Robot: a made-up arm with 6 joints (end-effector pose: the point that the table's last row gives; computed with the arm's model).
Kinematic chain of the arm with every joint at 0, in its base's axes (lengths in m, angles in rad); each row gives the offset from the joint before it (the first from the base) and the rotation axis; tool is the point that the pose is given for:
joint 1: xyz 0 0 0.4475 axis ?
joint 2: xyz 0 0 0 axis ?
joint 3: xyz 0 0 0.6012 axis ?
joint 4: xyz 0 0 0 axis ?
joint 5: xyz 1.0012 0 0 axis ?
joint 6: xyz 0 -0.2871 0 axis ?
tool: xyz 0 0 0
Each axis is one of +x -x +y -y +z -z.
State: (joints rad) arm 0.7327 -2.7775 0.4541 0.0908 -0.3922 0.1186
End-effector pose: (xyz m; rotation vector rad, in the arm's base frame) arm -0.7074 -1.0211 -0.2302 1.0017 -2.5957 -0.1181
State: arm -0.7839 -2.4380 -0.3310 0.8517 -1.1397 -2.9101
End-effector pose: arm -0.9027 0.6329 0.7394 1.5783 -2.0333 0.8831
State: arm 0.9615 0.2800 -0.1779 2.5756 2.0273 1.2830
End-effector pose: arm 0.4493 1.0672 0.7208 0.0002 2.0955 -1.3989
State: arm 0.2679 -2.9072 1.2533 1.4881 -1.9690 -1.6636
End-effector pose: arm -0.3996 -0.1343 -1.1398 -1.9911 0.9962 -1.0676
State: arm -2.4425 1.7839 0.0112 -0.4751 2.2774 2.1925
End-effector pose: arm -0.3619 0.0293 -0.6342 0.6516 -2.4255 1.2017
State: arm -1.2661 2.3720 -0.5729 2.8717 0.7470 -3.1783
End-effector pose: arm 0.0994 0.6063 -0.2550 -1.6148 -1.9484 -0.1307
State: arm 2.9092 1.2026 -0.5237 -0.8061 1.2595 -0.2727
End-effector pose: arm -0.1500 0.2398 -0.2931 -0.3337 0.4062 1.9893
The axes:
joint 1: +z
joint 2: +y
joint 3: -y
joint 4: -x
joint 5: -y
joint 6: -x

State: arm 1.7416 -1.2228 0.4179 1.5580 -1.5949 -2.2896
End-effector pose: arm 0.1602 -0.9074 1.6312 2.3489 0.2295 0.0628
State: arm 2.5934 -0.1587 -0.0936 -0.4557 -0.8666 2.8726
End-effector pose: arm -0.6443 0.6955 0.9802 0.4952 2.2503 -1.1049
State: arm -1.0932 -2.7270 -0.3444 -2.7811 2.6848 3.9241
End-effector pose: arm -0.1746 0.9218 0.6597 -0.2345 0.5851 -1.1366
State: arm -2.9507 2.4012 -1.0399 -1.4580 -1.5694 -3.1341
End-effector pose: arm 0.4523 0.1203 0.5717 1.4369 -1.3283 -0.8611
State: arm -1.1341 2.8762 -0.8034 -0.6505 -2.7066 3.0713
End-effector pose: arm -0.4663 0.4588 0.5297 2.5004 -1.0981 -0.5064
